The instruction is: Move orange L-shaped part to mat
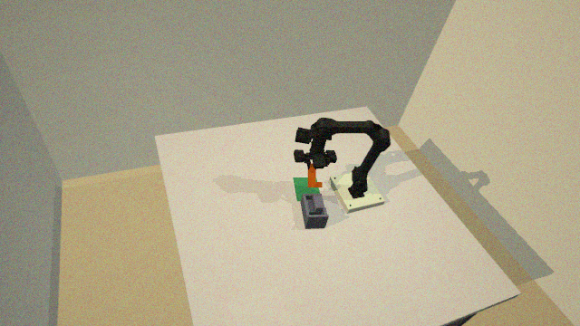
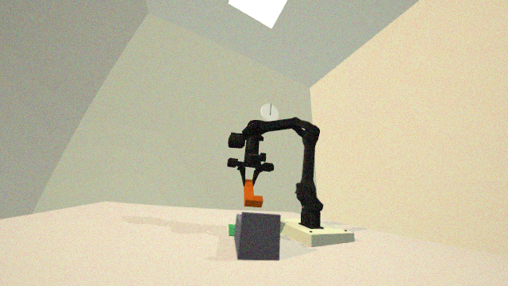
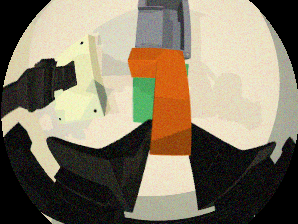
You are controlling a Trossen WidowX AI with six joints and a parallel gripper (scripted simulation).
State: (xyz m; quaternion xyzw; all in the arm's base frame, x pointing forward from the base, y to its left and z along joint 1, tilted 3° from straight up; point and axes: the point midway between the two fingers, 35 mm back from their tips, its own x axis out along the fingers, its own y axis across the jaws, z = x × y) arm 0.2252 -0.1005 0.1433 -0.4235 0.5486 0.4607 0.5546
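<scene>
Right now the green mat is 1 cm behind my gripper tip, 1 cm to the right of it and 17 cm below it. Also, from my gripper tip: orange L-shaped part 1 cm behind, 4 cm to the left, 3 cm below.
</scene>
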